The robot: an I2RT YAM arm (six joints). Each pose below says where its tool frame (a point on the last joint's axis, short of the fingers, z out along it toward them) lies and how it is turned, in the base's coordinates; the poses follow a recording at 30 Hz.
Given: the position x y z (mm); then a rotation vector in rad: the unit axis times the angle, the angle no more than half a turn.
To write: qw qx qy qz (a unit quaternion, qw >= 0); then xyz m. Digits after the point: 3 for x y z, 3 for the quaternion.
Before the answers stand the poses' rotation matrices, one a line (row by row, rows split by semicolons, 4 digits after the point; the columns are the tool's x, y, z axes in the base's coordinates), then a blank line. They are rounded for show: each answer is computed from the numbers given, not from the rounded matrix.
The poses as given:
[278, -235, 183, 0.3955, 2.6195, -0.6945]
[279, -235, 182, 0.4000, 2.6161, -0.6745]
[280, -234, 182, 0.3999, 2.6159, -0.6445]
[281, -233, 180, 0.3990, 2.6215, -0.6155]
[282, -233, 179, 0.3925, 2.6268, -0.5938]
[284, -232, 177, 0.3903, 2.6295, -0.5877]
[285, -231, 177, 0.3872, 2.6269, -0.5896]
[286, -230, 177, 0.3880, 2.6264, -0.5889]
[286, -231, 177, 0.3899, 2.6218, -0.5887]
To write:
-0.8799 0.3646 0.3047; 0.1658 0.8365 -0.5223; -0.4453 -0.4091 -0.7965
-0.8758 0.3675 0.3129; 0.1704 0.8420 -0.5119; -0.4516 -0.3950 -0.8000
-0.8727 0.3659 0.3233; 0.1739 0.8516 -0.4946; -0.4563 -0.3754 -0.8068
-0.8722 0.3621 0.3287; 0.1780 0.8611 -0.4763; -0.4556 -0.3569 -0.8155
-0.8733 0.3553 0.3334; 0.1773 0.8691 -0.4617; -0.4538 -0.3441 -0.8220
-0.8741 0.3528 0.3338; 0.1771 0.8715 -0.4573; -0.4522 -0.3406 -0.8243
-0.8737 0.3516 0.3362; 0.1742 0.8714 -0.4586; -0.4543 -0.3421 -0.8226
-0.8733 0.3522 0.3366; 0.1748 0.8714 -0.4584; -0.4548 -0.3415 -0.8225
-0.8711 0.3546 0.3399; 0.1752 0.8708 -0.4594; -0.4588 -0.3406 -0.8207

[0.200, 0.141, 0.937, -0.248, 0.278, -0.235, 0.183]
[0.204, 0.143, 0.938, -0.242, 0.279, -0.235, 0.182]
[0.207, 0.144, 0.940, -0.231, 0.280, -0.234, 0.182]
[0.208, 0.143, 0.942, -0.221, 0.281, -0.233, 0.180]
[0.208, 0.141, 0.944, -0.213, 0.282, -0.233, 0.179]
[0.208, 0.140, 0.945, -0.211, 0.284, -0.232, 0.177]
[0.209, 0.139, 0.944, -0.212, 0.285, -0.231, 0.177]
[0.210, 0.140, 0.944, -0.212, 0.286, -0.230, 0.177]
[0.212, 0.140, 0.944, -0.212, 0.286, -0.231, 0.177]

